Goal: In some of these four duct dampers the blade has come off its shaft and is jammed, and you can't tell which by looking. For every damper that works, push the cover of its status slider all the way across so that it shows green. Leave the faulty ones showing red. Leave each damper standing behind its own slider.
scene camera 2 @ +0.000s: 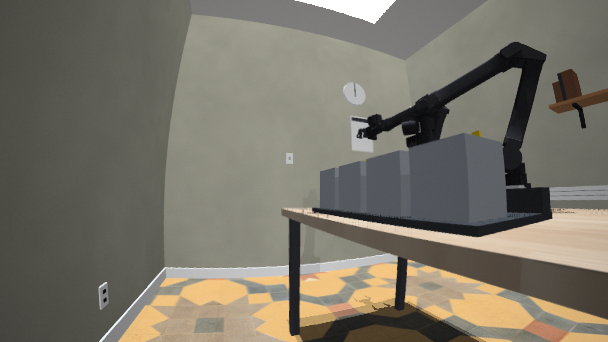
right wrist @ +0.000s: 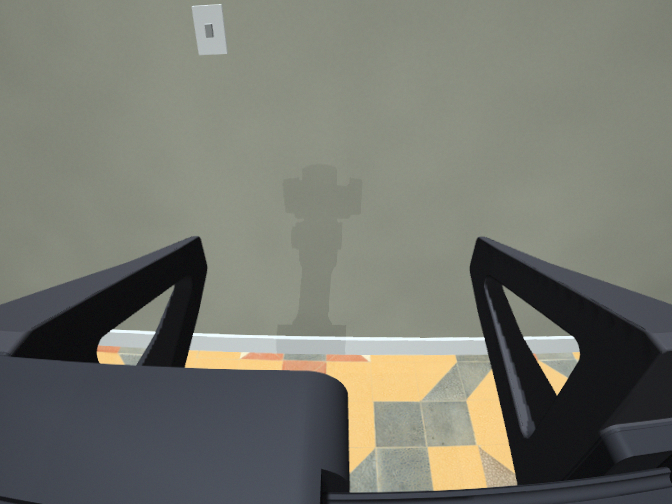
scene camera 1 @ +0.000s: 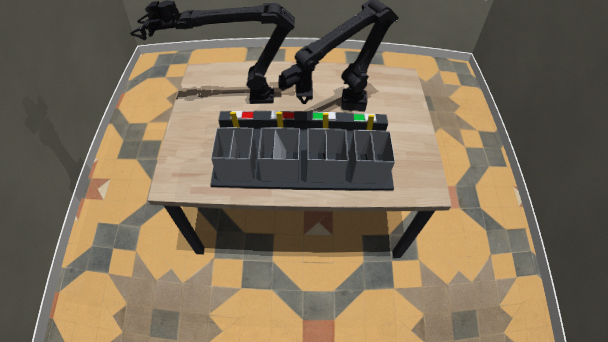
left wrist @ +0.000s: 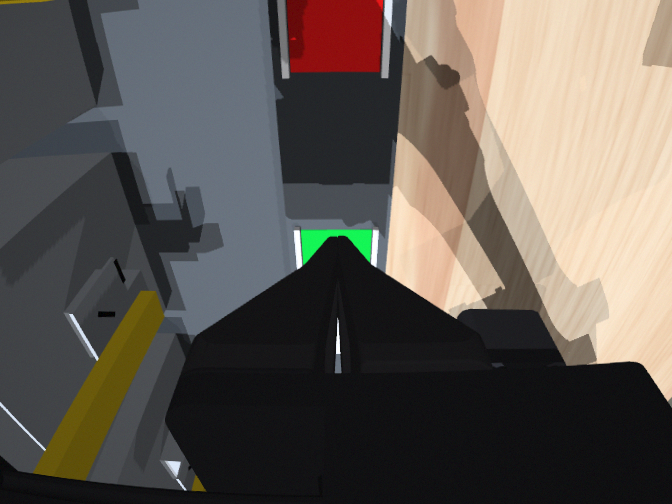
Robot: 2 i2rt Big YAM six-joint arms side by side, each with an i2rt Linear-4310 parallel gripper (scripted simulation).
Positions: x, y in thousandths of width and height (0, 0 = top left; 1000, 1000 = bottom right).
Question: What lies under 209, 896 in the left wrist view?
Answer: A damper.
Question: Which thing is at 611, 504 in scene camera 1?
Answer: A damper.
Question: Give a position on a damper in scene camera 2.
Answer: At 759, 522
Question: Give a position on a damper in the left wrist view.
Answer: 78, 174
